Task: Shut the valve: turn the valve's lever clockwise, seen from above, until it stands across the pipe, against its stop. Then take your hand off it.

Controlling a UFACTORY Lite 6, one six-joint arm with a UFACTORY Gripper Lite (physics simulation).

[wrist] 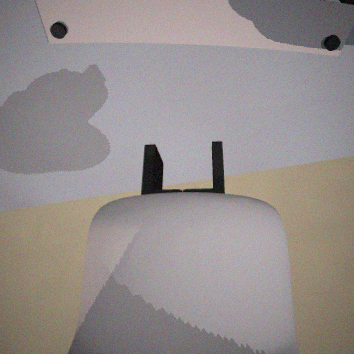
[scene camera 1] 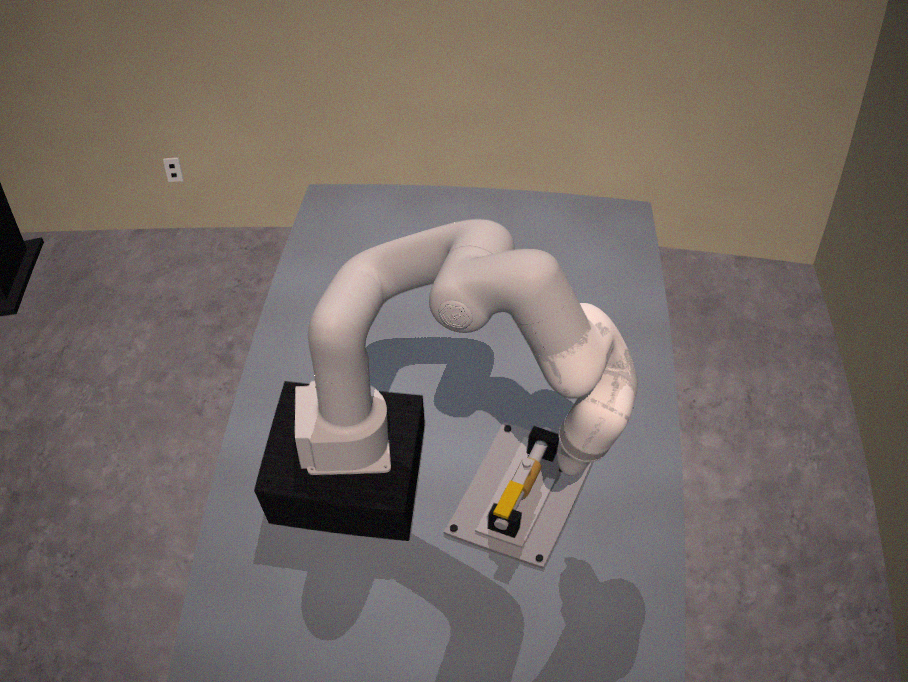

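The valve's yellow lever lies roughly along the pipe, over its near half, beside the orange valve body. The pipe runs between two black blocks on a pale board. In the wrist view, a stretch of the board with two dark bolts shows at the top; the lever does not show there. My gripper is open, its two black fingers apart with nothing between them. In the scene view my hand is at the board's right side, apart from the lever, and its fingers are mostly hidden.
My arm's black base block stands left of the board on the blue-grey table. The arm arches over the table behind the board. One black block at the pipe's far end is close to my hand. Arm shadows fall across the table.
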